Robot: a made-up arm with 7 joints.
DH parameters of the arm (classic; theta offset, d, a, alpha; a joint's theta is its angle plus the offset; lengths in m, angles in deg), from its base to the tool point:
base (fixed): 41.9 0 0.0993 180
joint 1: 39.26 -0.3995 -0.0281 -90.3
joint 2: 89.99 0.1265 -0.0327 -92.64
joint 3: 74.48 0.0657 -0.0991 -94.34
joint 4: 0 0.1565 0.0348 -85.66
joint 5: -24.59 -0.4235 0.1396 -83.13
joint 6: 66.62 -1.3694 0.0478 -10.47
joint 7: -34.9 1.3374 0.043 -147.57
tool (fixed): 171.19 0.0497 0 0
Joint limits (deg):
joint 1: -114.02..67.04
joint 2: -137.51..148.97
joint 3: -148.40..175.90
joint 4: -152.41..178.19
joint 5: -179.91..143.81
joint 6: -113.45..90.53
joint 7: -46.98..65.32
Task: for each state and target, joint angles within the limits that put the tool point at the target. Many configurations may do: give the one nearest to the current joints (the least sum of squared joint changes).
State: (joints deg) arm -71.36 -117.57 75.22 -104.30 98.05 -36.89 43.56
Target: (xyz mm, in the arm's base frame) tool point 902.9 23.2 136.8
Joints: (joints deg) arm -56.33 -120.72 61.18 -107.99 96.73 -31.83 44.47
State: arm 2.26 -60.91 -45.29 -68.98 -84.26 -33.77 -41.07
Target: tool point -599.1 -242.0 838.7
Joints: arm -1.85 -88.49 -43.03 -47.65 -83.53 -28.65 -41.47
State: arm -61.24 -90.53 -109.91 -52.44 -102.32 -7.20 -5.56
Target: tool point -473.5 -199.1 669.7
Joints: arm -60.28 -84.66 -119.83 -62.36 -100.68 5.77 -8.34
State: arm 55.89 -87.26 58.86 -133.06 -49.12 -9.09 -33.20
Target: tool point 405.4 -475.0 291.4
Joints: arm 27.46 -70.38 90.72 -124.15 -54.30 4.79 -32.88
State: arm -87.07 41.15 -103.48 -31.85 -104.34 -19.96 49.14
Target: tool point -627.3 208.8 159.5
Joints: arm -66.39 37.86 -142.32 -65.46 -96.33 -53.38 47.75
